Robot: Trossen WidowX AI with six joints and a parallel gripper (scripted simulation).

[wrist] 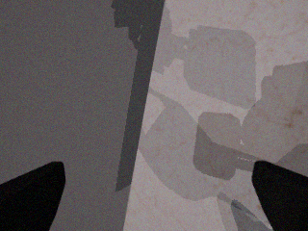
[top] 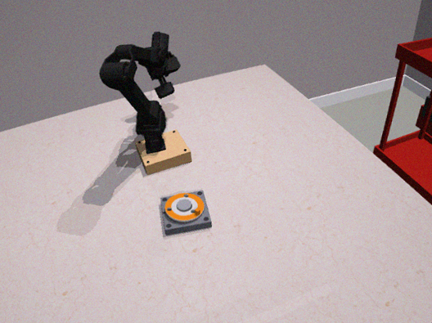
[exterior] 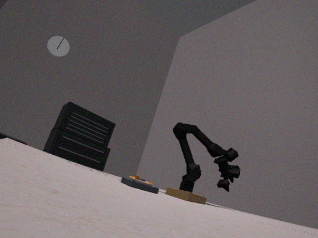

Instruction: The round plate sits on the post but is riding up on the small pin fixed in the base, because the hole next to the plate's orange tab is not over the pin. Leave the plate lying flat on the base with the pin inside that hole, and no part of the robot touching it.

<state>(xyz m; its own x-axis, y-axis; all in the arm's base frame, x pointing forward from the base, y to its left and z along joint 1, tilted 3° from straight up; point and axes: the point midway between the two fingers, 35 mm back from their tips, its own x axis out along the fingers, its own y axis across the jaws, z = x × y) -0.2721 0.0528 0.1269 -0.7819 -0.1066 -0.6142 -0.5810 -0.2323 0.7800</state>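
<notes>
The round orange plate lies 62 cm ahead of my gripper tip, 9 cm below it and 1 cm to the left of it. Round my gripper tip: dark grey square base: 60 cm ahead, 11 cm below.
</notes>
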